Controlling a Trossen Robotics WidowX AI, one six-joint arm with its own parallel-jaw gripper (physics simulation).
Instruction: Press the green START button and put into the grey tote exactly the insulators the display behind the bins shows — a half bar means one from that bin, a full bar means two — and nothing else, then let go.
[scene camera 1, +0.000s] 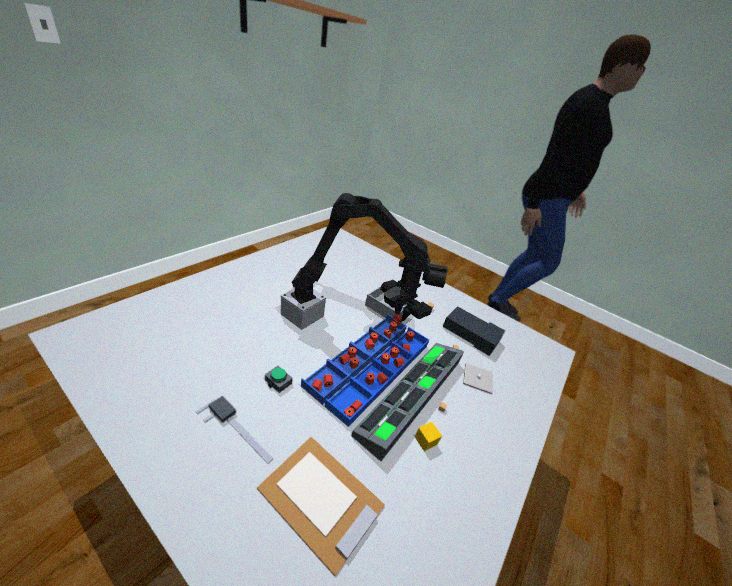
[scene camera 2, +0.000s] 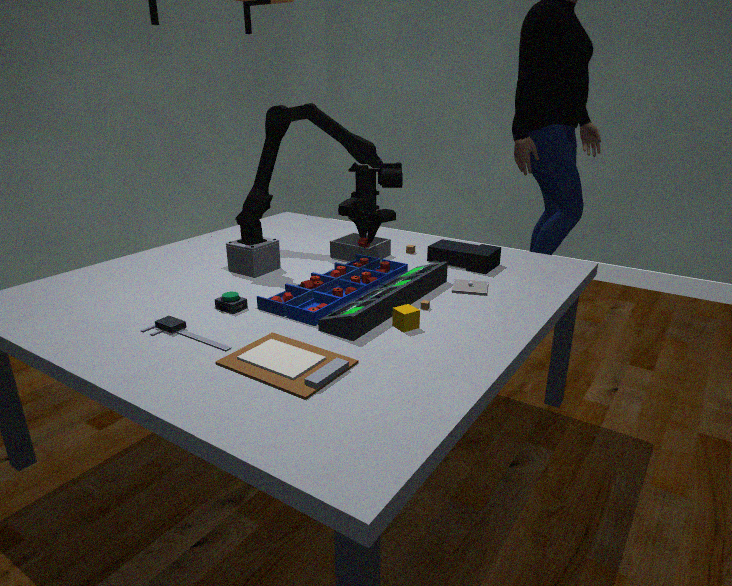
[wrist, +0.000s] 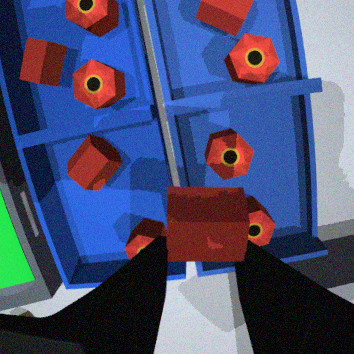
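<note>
I see my gripper (scene camera 2: 366, 242), and scene camera 1 (scene camera 1: 400, 318) shows my gripper too, as does the wrist view (wrist: 201, 248). A display (wrist: 27, 222) is there as well.
</note>
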